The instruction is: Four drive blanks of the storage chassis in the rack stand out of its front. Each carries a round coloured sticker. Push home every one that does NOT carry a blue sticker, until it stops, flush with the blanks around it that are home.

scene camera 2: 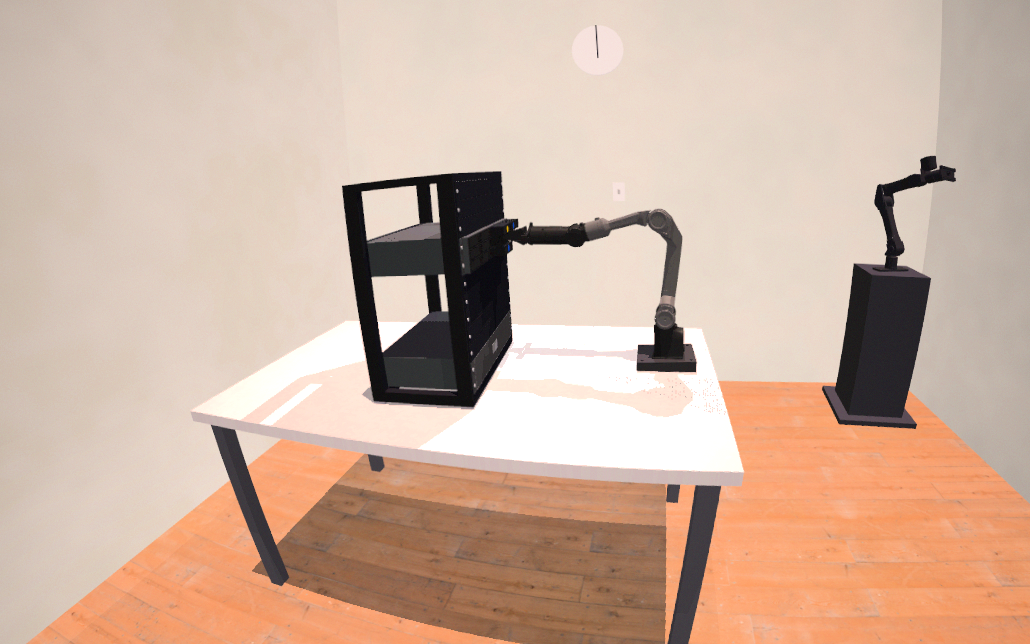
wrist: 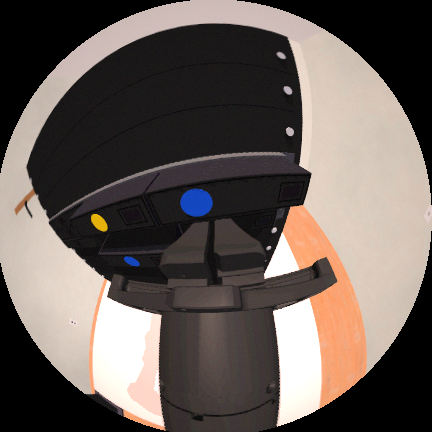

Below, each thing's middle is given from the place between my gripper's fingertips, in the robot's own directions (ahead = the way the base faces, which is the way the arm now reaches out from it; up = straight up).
Labels:
Now: the yellow-stickered blank (wrist: 124, 207) 100 mm to the left of my hand, 30 mm above it and 10 mm ahead of it. The rest, counted from my hand: black rack (scene camera 2: 460, 349): 170 mm to the left, 120 mm ahead, 100 mm below.

